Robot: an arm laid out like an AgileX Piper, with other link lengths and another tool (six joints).
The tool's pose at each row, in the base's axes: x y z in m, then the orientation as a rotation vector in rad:
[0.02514 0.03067 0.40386 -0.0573 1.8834 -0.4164]
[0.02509 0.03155 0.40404 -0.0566 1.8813 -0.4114]
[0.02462 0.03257 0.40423 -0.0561 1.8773 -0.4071]
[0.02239 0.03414 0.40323 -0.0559 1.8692 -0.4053]
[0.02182 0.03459 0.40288 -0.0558 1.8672 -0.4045]
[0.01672 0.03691 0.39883 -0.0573 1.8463 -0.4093]
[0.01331 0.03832 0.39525 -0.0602 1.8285 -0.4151]
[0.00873 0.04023 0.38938 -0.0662 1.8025 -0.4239]
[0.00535 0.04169 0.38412 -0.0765 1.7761 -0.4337]
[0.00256 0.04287 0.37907 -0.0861 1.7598 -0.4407]
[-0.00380 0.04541 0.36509 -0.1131 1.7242 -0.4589]
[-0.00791 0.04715 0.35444 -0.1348 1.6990 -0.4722]
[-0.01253 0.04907 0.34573 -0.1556 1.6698 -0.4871]
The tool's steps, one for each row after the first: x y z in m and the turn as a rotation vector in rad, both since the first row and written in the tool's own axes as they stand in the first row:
[-0.00036 0.00076 -0.00032 -0.0027 -0.0026 0.0032]
[-0.00061 0.00158 -0.00107 -0.0047 -0.0070 0.0061]
[0.00070 0.00300 -0.00325 -0.0045 -0.0151 0.0079]
[0.00110 0.00343 -0.00379 -0.0047 -0.0171 0.0085]
[0.00600 0.00604 -0.00792 0.0013 -0.0371 0.0069]
[0.01009 0.00792 -0.01039 0.0069 -0.0541 0.0034]
[0.01655 0.01080 -0.01342 0.0144 -0.0791 -0.0031]
[0.02214 0.01326 -0.01539 0.0205 -0.1049 -0.0132]
[0.02740 0.01548 -0.01681 0.0234 -0.1211 -0.0223]
[0.04167 0.02119 -0.01930 0.0288 -0.1566 -0.0482]
[0.05233 0.02548 -0.02047 0.0316 -0.1818 -0.0688]
[0.06137 0.02924 -0.02271 0.0367 -0.2103 -0.0896]

